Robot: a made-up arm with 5 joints. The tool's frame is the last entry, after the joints.
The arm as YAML. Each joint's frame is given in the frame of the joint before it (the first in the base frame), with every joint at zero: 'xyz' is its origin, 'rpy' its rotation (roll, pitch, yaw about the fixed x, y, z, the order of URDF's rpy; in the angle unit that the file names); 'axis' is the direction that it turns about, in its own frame. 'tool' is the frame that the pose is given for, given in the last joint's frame.
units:
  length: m
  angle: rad
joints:
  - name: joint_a
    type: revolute
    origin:
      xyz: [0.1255, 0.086, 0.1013]
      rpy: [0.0, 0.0, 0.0]
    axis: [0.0, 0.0, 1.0]
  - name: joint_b
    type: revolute
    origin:
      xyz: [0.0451, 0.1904, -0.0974]
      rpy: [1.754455, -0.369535, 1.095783]
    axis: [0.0, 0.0, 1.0]
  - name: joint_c
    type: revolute
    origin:
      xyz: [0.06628, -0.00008, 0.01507]
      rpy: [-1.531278, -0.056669, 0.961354]
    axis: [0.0, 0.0, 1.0]
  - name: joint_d
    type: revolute
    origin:
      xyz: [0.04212, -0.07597, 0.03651]
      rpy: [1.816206, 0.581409, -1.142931]
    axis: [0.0, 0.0, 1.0]
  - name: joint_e
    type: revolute
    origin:
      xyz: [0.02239, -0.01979, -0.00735]
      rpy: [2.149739, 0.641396, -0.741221]
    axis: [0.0, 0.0, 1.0]
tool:
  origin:
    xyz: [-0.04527, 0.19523, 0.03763]
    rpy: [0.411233, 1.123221, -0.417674]
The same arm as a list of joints. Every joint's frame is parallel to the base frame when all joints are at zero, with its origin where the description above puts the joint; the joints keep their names.
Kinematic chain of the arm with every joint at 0, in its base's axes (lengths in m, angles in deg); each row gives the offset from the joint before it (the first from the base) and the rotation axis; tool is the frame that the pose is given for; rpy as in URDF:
joint_a: xyz 0.1255 0.086 0.1013 axis +z
joint_b: xyz 0.0451 0.1904 -0.0974 axis 0.904498 -0.390999 -0.1703
joint_c: xyz 0.0419 0.0491 0.0213 axis -0.314293 -0.923579 0.219595
joint_d: xyz 0.0695 -0.056 0.0302 axis 0.040799 -0.031499 -0.998671
joint_e: xyz 0.0158 0.0254 0.0072 axis -0.901499 0.173 0.3967
tool: xyz -0.0861 0.1098 -0.1487 rpy 0 0 0

